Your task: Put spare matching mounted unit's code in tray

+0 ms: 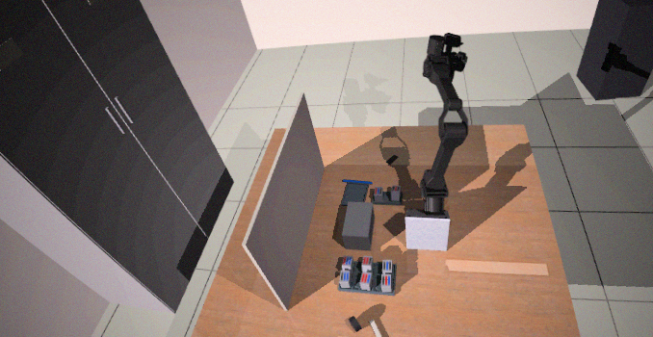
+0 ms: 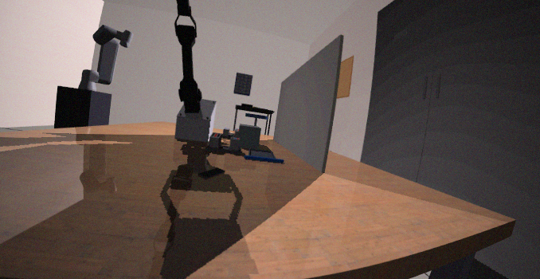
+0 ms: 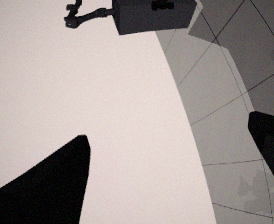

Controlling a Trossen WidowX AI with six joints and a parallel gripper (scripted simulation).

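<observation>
Now: gripper tip 63 cm to the right of the white spare block, 51 cm short of it and 43 cm above it. Round my gripper tip: blue-rimmed tray: 48 cm ahead, 47 cm below, 28 cm to the left; small dark flat piece: 47 cm below, 30 cm ahead, 8 cm to the left; grey box: 48 cm to the left, 46 cm ahead, 42 cm below.
</observation>
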